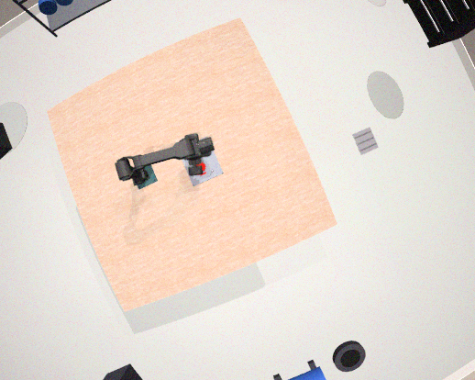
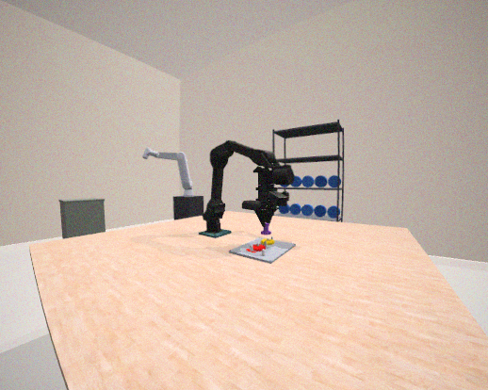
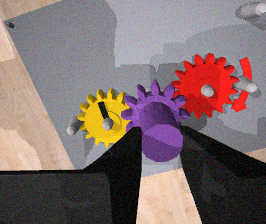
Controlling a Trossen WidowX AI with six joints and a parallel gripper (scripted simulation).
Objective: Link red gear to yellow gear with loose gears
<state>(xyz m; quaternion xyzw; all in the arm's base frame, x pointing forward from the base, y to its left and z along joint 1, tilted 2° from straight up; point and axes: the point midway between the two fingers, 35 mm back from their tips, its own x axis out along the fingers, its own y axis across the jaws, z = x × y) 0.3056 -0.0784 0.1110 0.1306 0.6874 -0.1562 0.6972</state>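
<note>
Now: the yellow gear 10 mm behind my gripper tip, 40 mm to the left of it and 70 mm below it. The rest, counted from my gripper tip: red gear: 10 mm behind, 40 mm to the right, 70 mm below; purple gear: 10 mm below; red arrow: 30 mm behind, 70 mm to the right, 80 mm below.
</note>
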